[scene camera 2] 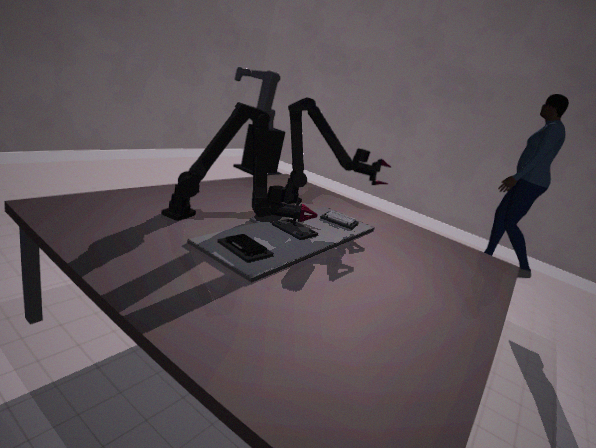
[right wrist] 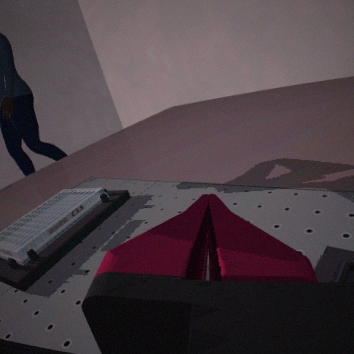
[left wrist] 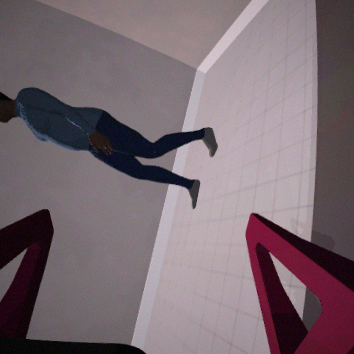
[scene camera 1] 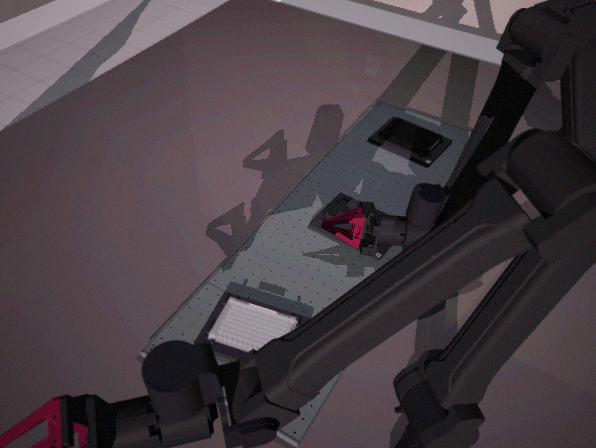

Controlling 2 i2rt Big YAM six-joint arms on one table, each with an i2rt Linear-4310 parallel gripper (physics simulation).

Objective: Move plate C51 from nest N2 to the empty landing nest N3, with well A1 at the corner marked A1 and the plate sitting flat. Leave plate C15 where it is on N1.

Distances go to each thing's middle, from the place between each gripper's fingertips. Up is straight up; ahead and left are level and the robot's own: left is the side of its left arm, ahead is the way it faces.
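Labels:
White well plate (scene camera 1: 242, 325): 390 mm to the right of my left hand, 10 mm behind it and 210 mm below it. Dark plate (scene camera 1: 410, 136), counted from my left hand as well: 1060 mm to the right, 30 mm ahead, 210 mm below.
Relative to the white well plate, my right gripper is 24 cm to the right, 2 cm past it and 5 cm above it. The dark plate, counted from my right hand, is 43 cm to the right, 2 cm ahead and 5 cm below.

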